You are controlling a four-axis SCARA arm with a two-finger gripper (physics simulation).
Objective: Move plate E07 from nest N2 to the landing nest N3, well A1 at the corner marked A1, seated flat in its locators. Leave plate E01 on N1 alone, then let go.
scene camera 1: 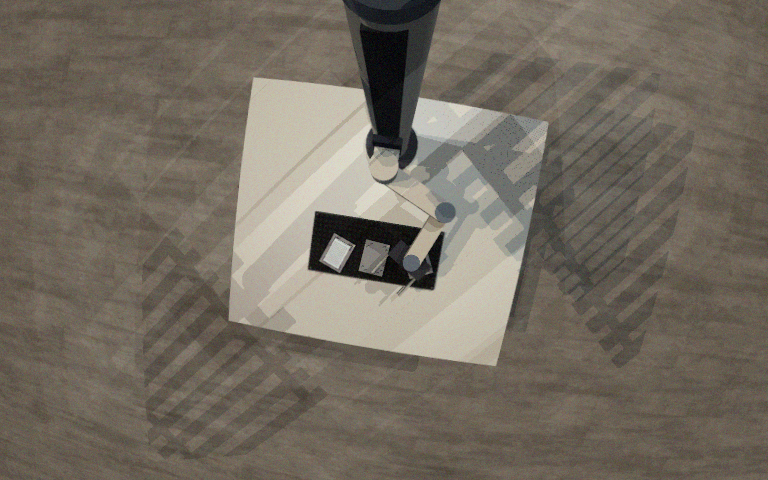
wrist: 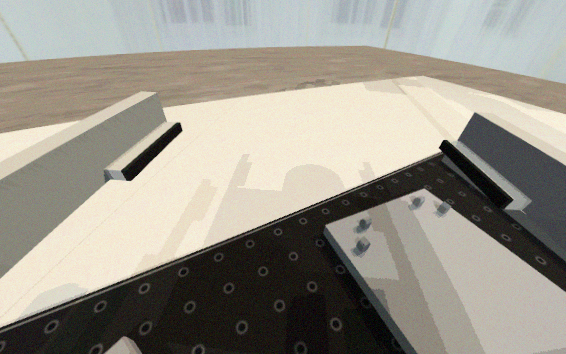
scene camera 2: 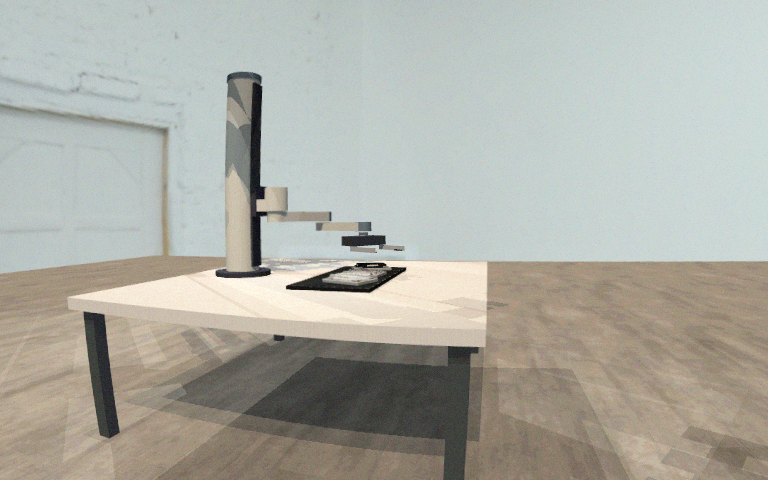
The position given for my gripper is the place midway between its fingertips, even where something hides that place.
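Nothing held by my gripper [scene camera 2: 389,249]. Visible too: the gripper [wrist: 310,119].
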